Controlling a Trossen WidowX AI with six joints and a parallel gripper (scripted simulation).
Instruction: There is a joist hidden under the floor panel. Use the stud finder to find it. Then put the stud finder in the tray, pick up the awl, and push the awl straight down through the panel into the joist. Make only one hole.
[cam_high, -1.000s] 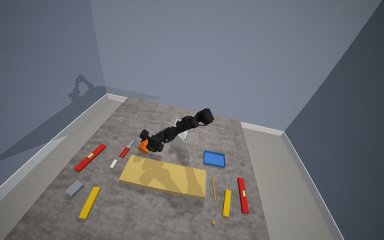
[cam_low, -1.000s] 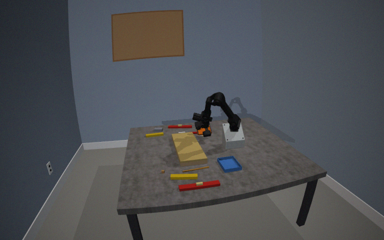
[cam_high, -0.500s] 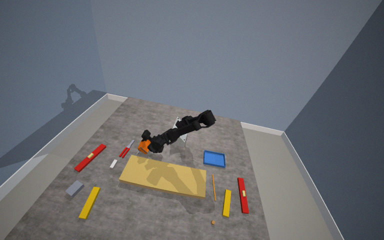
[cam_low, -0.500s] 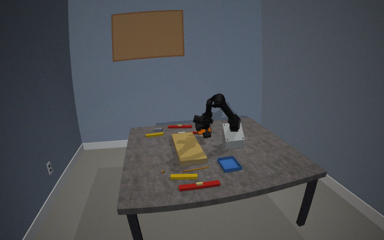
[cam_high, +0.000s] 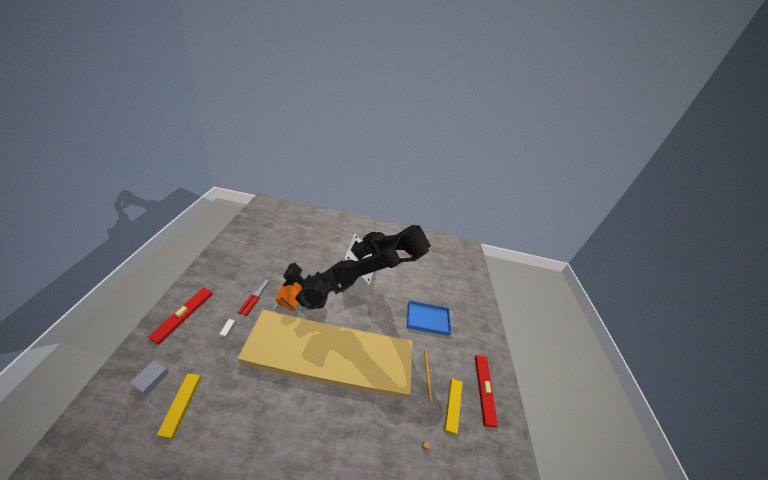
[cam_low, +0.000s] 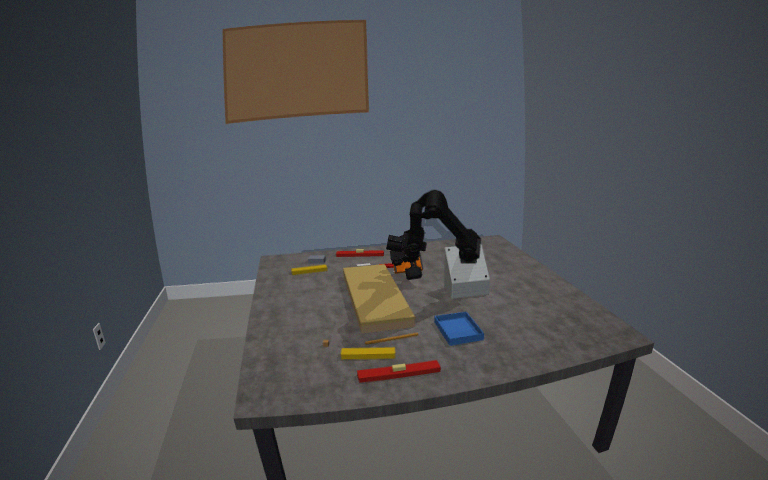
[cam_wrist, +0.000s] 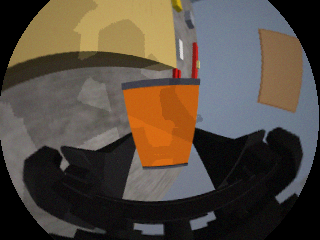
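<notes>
Now: the wooden-handled tool 1 cm ahead of my gripper tip, 4 cm to the right of it and 5 cm below it. The rest, counted from my gripper tip: grey block: 40 cm ahead, 24 cm to the right, 4 cm below; then white piece: 19 cm ahead, 14 cm to the right, 5 cm below; then orange stud finder: 2 cm ahead, 2 cm to the right, 2 cm below.
</notes>
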